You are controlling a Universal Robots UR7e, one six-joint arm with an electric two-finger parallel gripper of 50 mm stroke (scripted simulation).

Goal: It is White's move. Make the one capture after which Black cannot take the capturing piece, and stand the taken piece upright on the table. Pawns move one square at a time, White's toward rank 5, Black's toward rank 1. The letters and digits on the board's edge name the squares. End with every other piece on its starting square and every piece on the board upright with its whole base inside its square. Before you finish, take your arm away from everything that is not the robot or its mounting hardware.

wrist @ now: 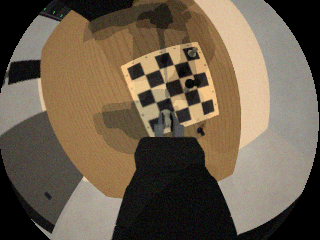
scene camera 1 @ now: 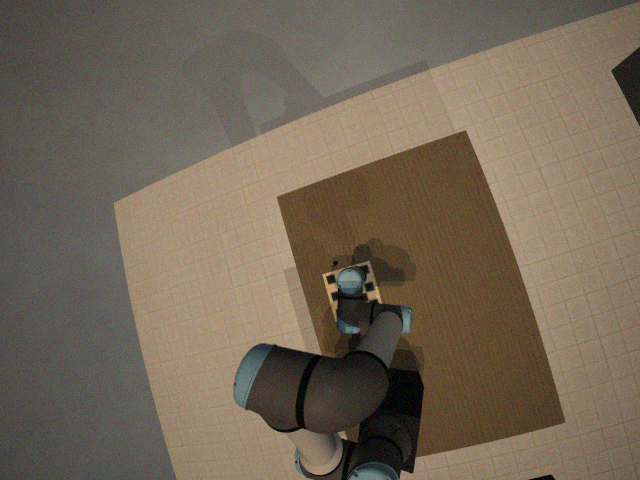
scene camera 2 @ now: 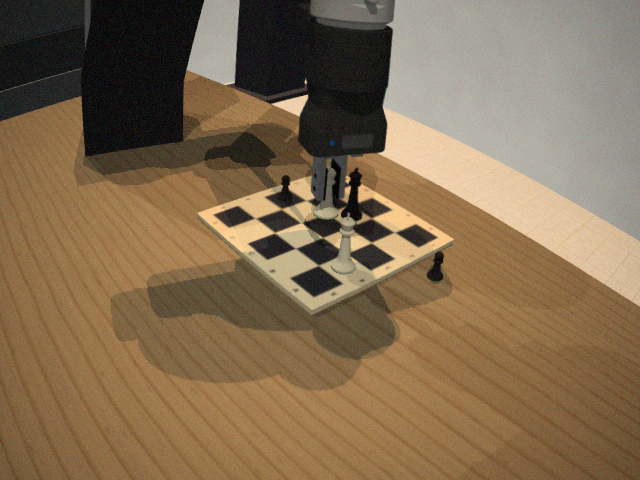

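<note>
There is a chessboard in the pictures, and I see a white king as well. My own gripper is in sight too, and the wrist view is another place where it can be seen.
</note>
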